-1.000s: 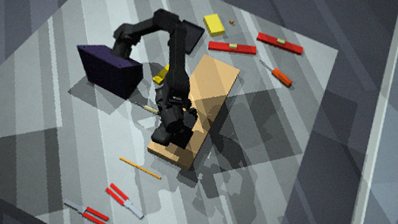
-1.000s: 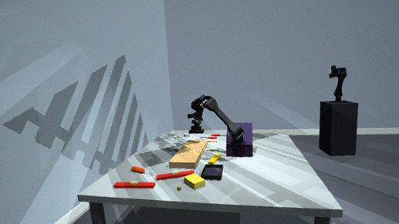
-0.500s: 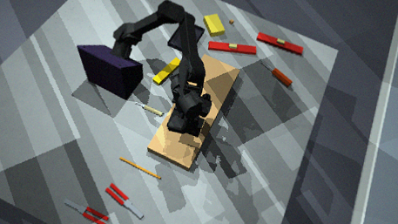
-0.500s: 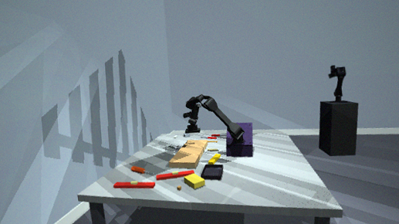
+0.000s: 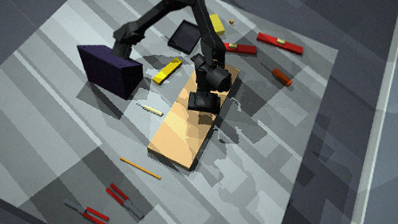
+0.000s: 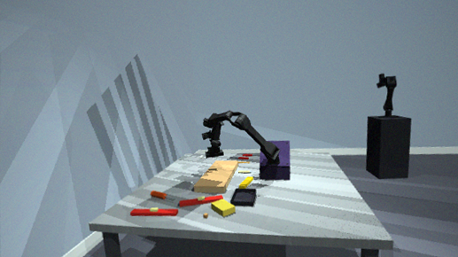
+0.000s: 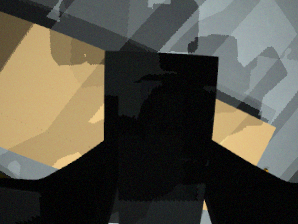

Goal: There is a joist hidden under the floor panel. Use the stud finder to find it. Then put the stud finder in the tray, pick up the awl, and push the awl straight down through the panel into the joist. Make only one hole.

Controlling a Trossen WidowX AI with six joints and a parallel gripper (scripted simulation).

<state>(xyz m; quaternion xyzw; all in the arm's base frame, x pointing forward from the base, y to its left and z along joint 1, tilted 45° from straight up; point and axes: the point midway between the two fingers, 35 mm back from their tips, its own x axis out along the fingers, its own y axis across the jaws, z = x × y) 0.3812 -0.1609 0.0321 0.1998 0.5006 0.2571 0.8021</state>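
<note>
Right now my gripper tip is 400 mm to the right of the tray, 210 mm past it and 150 mm above it. Also, from my gripper tip: awl 240 mm behind, 160 mm below, 30 mm to the right; then stud finder 20 mm above, 10 mm ahead; then yellow bar 220 mm behind, 180 mm to the left, 160 mm below.
</note>
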